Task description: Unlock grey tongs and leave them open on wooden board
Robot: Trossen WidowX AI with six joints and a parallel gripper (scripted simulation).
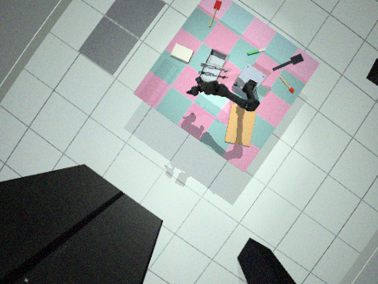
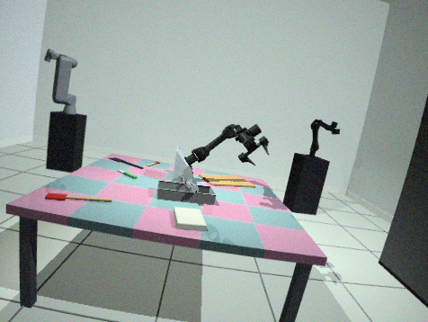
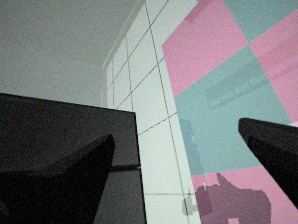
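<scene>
My gripper tip is 370 mm to the left of the grey roasting tin, 250 mm above it and 30 mm past it. The rest, counted from my gripper tip: red spatula: 890 mm to the right, 270 mm below, 230 mm ahead; then cream block: 360 mm to the right, 290 mm ahead, 270 mm below; then wooden board: 530 mm behind, 270 mm below, 60 mm to the right.
</scene>
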